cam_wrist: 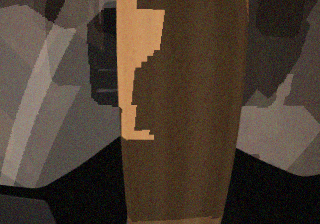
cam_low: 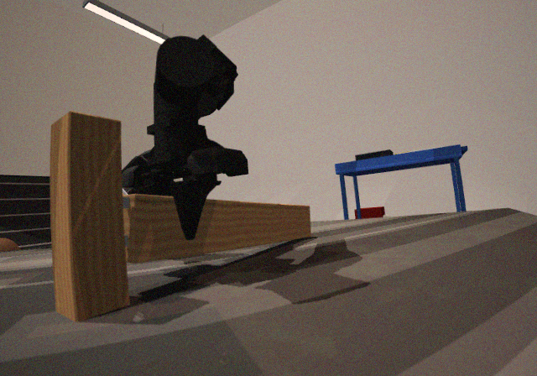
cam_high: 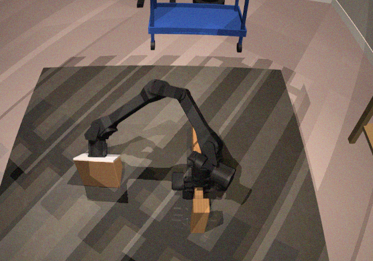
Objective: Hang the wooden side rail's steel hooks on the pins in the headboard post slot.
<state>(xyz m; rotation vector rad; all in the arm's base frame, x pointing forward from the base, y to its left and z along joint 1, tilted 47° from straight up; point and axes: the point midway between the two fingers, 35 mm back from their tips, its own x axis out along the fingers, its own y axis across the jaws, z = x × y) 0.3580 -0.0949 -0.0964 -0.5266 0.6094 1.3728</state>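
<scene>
My gripper tip is now 10 mm past the headboard post, 110 mm to the left of it and 40 mm below it.
</scene>
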